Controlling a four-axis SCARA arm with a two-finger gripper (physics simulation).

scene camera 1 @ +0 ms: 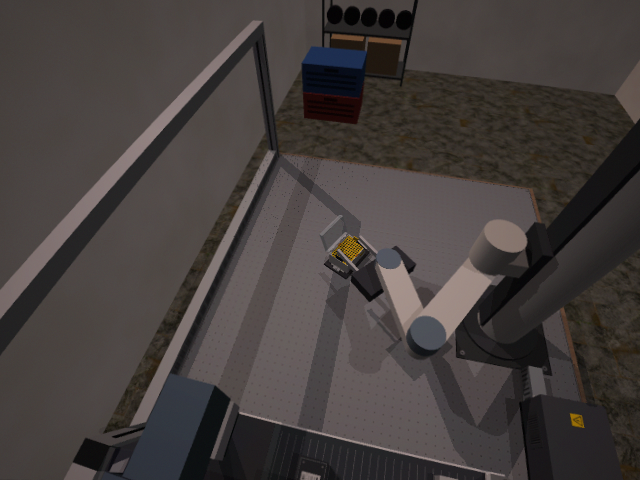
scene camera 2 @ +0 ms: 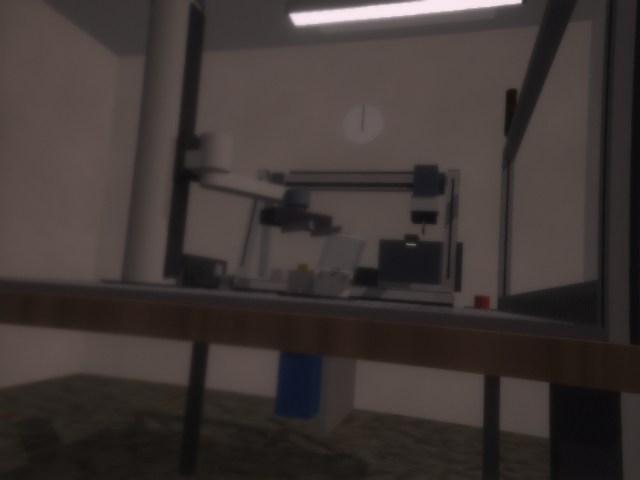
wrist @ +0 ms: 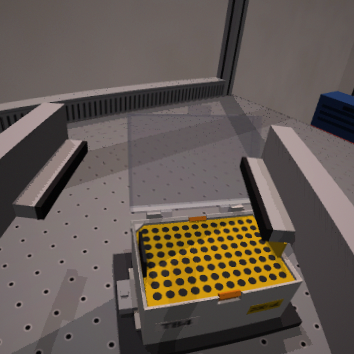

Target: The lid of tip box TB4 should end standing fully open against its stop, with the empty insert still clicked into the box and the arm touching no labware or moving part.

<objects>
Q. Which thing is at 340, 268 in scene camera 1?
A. A black base plate.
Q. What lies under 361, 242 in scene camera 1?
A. My gripper.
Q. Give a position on a yellow insert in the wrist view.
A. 180, 261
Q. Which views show my gripper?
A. Scene camera 1, scene camera 2 and the wrist view: all of them.
</objects>
